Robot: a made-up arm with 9 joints. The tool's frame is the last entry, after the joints. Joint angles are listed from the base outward.
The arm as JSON. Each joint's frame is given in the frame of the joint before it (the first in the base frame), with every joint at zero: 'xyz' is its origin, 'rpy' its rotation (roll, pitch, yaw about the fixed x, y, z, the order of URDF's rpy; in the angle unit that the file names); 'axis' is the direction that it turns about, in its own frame. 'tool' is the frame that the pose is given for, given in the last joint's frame.
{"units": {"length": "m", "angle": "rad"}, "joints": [
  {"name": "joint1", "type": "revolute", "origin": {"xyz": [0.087, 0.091, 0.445], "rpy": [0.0, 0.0, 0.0]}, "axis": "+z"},
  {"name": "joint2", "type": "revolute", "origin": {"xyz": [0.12, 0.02, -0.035], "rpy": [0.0, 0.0, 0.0]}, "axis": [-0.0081, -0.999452, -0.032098]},
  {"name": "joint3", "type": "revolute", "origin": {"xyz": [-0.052, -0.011, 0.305], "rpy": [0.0, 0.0, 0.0]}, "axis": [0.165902, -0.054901, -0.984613]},
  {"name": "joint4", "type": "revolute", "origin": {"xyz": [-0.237, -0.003, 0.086], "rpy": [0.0, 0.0, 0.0]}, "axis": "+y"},
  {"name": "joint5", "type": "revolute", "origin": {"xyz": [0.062, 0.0, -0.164], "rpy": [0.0, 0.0, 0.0]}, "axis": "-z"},
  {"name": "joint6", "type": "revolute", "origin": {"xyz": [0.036, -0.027, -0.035], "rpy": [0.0, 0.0, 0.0]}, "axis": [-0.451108, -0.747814, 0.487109]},
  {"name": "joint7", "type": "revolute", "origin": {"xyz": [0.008, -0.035, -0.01], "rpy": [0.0, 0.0, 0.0]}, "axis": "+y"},
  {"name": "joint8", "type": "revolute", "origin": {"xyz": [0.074, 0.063, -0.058], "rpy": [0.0, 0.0, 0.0]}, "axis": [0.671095, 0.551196, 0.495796]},
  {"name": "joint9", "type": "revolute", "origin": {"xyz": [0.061, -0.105, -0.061], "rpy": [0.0, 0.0, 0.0]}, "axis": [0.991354, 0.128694, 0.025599]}
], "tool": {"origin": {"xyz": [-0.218, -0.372, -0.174], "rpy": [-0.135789, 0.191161, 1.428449]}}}
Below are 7 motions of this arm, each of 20 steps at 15 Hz.
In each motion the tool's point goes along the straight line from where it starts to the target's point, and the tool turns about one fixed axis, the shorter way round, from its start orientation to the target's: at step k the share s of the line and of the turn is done. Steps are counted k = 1, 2, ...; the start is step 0. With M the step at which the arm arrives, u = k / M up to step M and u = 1 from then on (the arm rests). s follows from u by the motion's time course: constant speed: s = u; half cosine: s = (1 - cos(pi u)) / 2; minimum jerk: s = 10 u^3 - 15 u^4 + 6 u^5.
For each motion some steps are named. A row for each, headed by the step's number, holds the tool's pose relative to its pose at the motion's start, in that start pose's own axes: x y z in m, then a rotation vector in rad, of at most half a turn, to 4 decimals.
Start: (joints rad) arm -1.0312 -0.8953 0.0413 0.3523 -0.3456 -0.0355 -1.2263 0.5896 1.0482
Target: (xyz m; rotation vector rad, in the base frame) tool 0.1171 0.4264 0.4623 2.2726 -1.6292 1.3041
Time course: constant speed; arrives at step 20
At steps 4, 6, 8, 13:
4: 0.0365 0.0186 -0.0309 0.2463 -0.1420 0.0469
6: 0.0548 0.0279 -0.0463 0.3694 -0.2130 0.0703
8: 0.0731 0.0372 -0.0617 0.4926 -0.2840 0.0937
13: 0.1188 0.0604 -0.1003 0.8004 -0.4616 0.1523

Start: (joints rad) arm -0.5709 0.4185 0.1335 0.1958 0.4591 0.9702 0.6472 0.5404 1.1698
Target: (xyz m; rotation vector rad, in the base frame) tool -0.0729 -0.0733 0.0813 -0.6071 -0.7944 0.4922
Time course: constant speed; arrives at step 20
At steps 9, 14, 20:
9: 0.0483 -0.1298 0.0447 -0.4927 0.0967 0.1350
14: 0.0752 -0.2019 0.0696 -0.7664 0.1505 0.2101
20: 0.1074 -0.2884 0.0994 -1.0948 0.2149 0.3001

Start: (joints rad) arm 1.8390 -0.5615 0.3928 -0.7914 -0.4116 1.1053 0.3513 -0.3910 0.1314
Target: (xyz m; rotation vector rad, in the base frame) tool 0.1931 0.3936 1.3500 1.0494 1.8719 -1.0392
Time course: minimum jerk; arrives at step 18
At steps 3, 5, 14, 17, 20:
3: -0.0064 -0.0144 0.0103 -0.0231 0.0060 0.0119
5: -0.0244 -0.0549 0.0392 -0.0877 0.0228 0.0452
14: -0.1669 -0.3758 0.2683 -0.5999 0.1559 0.3094
17: -0.1804 -0.4062 0.2900 -0.6486 0.1685 0.3345
20: -0.1807 -0.4069 0.2905 -0.6496 0.1688 0.3350

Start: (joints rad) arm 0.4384 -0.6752 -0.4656 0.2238 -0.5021 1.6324 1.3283 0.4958 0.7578
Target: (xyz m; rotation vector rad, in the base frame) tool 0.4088 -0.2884 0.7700 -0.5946 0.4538 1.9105
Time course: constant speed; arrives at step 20
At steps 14, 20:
14: 0.1991 0.2138 0.0714 -0.5084 0.2545 -1.0048
20: 0.2844 0.3055 0.1020 -0.7262 0.3636 -1.4354

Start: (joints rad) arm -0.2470 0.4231 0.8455 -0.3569 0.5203 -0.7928 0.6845 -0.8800 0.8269
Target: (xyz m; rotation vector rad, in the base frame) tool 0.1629 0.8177 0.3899 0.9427 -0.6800 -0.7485
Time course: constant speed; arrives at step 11
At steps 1, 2, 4, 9, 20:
1: -0.0002 0.0232 -0.0092 0.0055 0.0133 -0.0374
2: -0.0005 0.0464 -0.0184 0.0110 0.0266 -0.0748
4: -0.0009 0.0928 -0.0367 0.0219 0.0532 -0.1496
9: -0.0021 0.2088 -0.0826 0.0494 0.1197 -0.3366
20: -0.0026 0.2552 -0.1010 0.0603 0.1463 -0.4113

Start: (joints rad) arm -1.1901 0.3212 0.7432 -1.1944 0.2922 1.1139 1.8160 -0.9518 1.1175
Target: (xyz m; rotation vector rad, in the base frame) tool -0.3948 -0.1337 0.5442 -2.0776 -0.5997 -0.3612
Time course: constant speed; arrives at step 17
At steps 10, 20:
10: 0.2375 -0.1742 -0.1568 -0.3032 -0.7221 0.0843
20: 0.4037 -0.2961 -0.2666 -0.5155 -1.2276 0.1434

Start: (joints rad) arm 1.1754 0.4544 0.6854 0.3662 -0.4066 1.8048 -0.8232 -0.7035 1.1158
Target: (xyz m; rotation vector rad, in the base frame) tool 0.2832 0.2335 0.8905 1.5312 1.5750 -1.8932
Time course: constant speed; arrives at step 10
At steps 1, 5, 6, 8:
1: -0.0124 0.0093 0.0197 0.1282 0.0445 0.0292
5: -0.0618 0.0465 0.0985 0.6411 0.2223 0.1459
6: -0.0742 0.0558 0.1182 0.7693 0.2667 0.1751
8: -0.0990 0.0743 0.1576 1.0257 0.3556 0.2335

